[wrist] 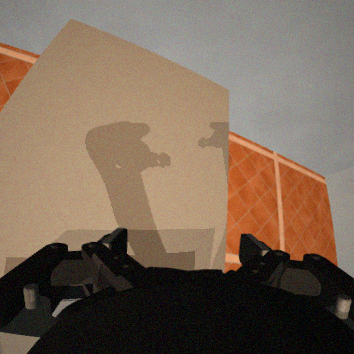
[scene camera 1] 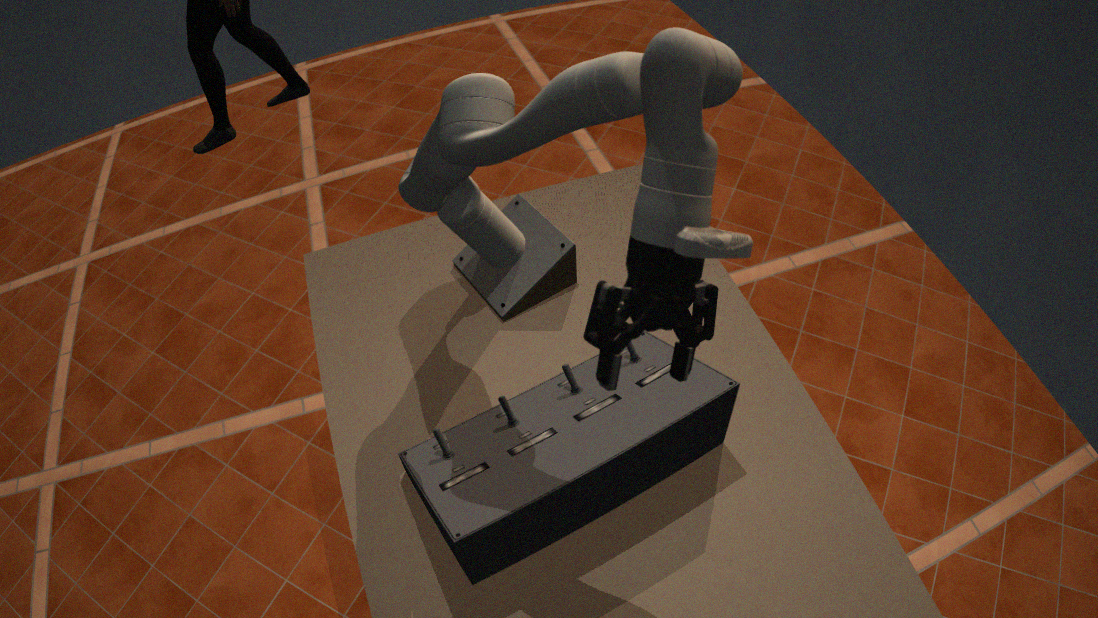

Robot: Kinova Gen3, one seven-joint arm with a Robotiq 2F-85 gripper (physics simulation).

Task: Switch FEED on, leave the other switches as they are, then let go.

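Frame: origin at the arm's base, x ahead, y down, z left, level; metres.
Seen in the pictures: gripper, between the fingertips: (wrist: 183, 243) (scene camera 1: 643, 383); arm's base, origin of its link: (scene camera 1: 505, 248).
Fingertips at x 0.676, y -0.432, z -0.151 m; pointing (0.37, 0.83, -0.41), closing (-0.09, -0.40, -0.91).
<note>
Offsets run from my fingertips to a thing's top centre. "*": to the spot under its first point. Level surfaces: height alone.
A dark grey switch box (scene camera 1: 614, 439) stands on the table with a row of toggle levers along its far side: one at the left end {* dx -0.285, dy +0.380, dz -0.164 m} (scene camera 1: 441, 443), a second lever {dx -0.292, dy +0.364, dz -0.042 m} (scene camera 1: 507, 411), a third lever {dx -0.294, dy +0.364, dz +0.078 m} (scene camera 1: 570, 379), and a right-end lever {dx -0.297, dy +0.364, dz +0.198 m} (scene camera 1: 633, 351), partly hidden by the gripper. Each has a slotted window in front of it. No label is readable, so I cannot tell which is FEED. My gripper (scene camera 1: 644, 370) (wrist: 183, 243) is open and empty, pointing down over the right end of the box, its fingers near the right-end lever. The levers do not show in the wrist view.
The tan table {dy +0.494 m} (scene camera 1: 799, 529) (wrist: 165, 95) carries the box and the arm's wedge-shaped base (scene camera 1: 547, 249), which stands behind the box. Arm shadows fall across the table. A person's dark legs (scene camera 1: 207, 76) show on the tiled floor at the upper left.
</note>
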